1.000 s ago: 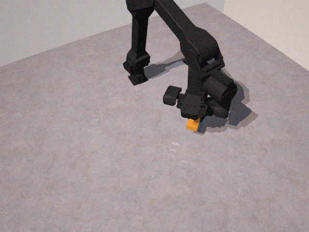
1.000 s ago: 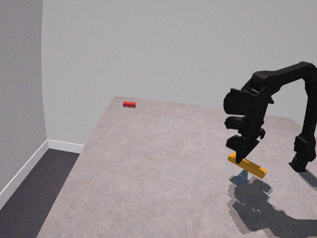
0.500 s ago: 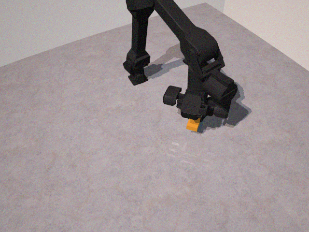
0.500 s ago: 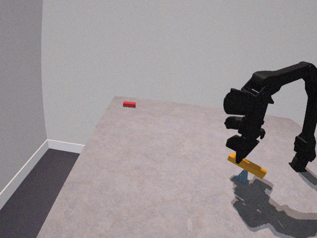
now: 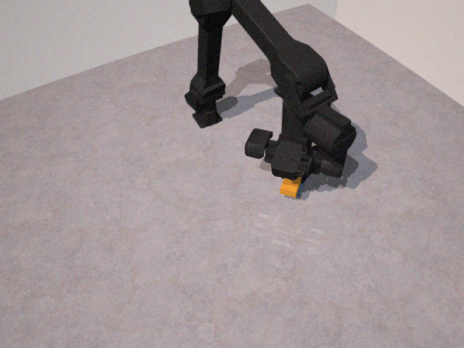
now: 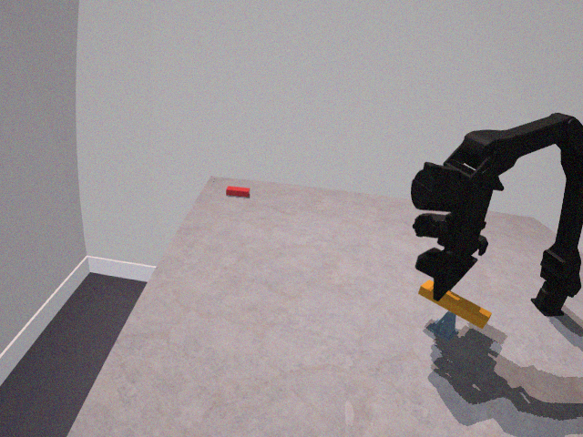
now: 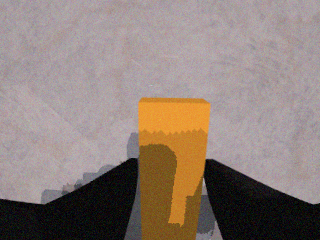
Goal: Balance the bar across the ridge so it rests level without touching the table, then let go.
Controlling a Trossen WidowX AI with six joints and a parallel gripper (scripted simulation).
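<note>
Right now my gripper tip is 20 mm to the right of the bar and 20 mm past it. The rest, counted from my gripper tip: red block: 550 mm to the right, 400 mm ahead, 50 mm below.
</note>
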